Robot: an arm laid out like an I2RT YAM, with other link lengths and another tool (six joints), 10 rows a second.
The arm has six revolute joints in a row. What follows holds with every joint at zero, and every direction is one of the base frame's.
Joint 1 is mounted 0.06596 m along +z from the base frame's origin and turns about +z.
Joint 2 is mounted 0.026 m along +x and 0.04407 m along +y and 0.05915 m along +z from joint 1 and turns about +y.
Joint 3 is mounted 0.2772 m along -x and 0.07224 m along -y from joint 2 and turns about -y.
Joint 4 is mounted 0.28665 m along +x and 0.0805 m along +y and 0.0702 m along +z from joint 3 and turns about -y.
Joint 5 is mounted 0.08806 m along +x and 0.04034 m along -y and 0.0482 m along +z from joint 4 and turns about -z.
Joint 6 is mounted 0.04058 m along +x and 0.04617 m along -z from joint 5 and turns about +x.
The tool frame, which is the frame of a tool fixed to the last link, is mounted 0.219 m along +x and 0.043 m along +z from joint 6; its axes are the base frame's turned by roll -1.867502, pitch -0.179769 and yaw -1.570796 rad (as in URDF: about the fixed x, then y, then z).
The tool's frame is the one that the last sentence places.
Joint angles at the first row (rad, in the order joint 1, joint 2, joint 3, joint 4, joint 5, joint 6):
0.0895, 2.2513, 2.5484, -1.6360, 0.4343, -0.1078
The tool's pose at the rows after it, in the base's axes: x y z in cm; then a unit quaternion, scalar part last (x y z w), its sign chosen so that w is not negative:
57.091 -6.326 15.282 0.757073 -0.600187 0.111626 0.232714
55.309 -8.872 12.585 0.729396 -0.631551 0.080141 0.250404
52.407 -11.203 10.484 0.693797 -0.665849 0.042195 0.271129
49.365 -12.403 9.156 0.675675 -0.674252 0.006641 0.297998
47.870 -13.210 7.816 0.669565 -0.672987 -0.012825 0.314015
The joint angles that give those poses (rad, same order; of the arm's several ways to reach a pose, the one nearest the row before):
0.0540, 2.2513, 2.4489, -1.5990, 0.4377, -0.1047
0.0147, 2.2513, 2.3692, -1.5955, 0.4389, -0.0379
-0.0231, 2.2513, 2.3092, -1.6318, 0.4374, 0.0502
-0.0456, 2.2513, 2.2696, -1.6875, 0.4374, 0.0887
-0.0628, 2.2513, 2.2231, -1.6902, 0.4389, 0.0902

